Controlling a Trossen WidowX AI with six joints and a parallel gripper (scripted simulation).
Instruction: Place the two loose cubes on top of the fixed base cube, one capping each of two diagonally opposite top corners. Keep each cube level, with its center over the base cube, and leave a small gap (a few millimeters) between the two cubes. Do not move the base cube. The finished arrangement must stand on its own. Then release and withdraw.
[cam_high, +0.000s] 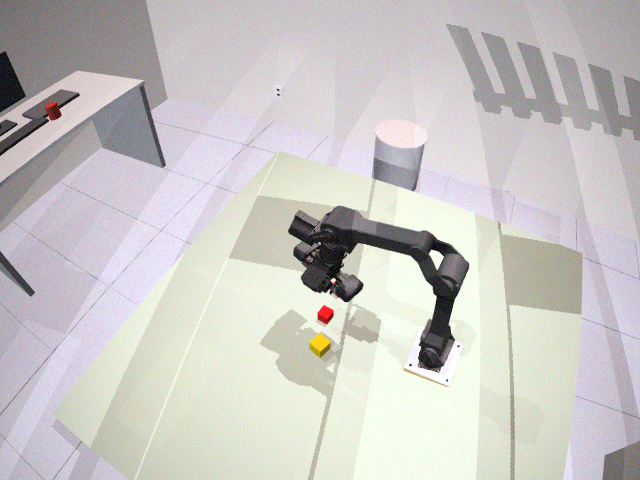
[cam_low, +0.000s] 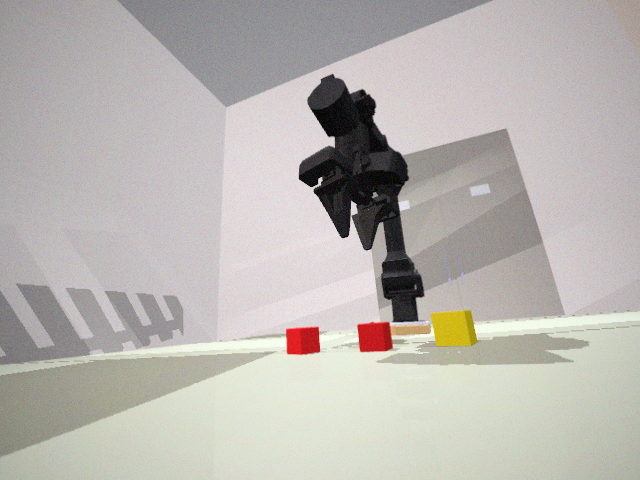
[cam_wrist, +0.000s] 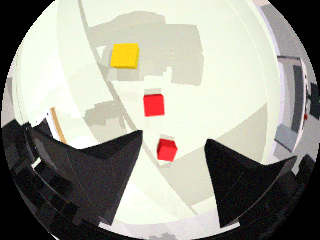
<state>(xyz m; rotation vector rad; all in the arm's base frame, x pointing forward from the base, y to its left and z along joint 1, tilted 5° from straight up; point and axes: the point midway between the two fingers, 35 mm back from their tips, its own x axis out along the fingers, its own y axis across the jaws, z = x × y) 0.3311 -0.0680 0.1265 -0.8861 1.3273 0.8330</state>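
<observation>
Right now my gripper tip is 30 mm past the yellow cube, 110 mm to the right of it and 120 mm above it.
</observation>
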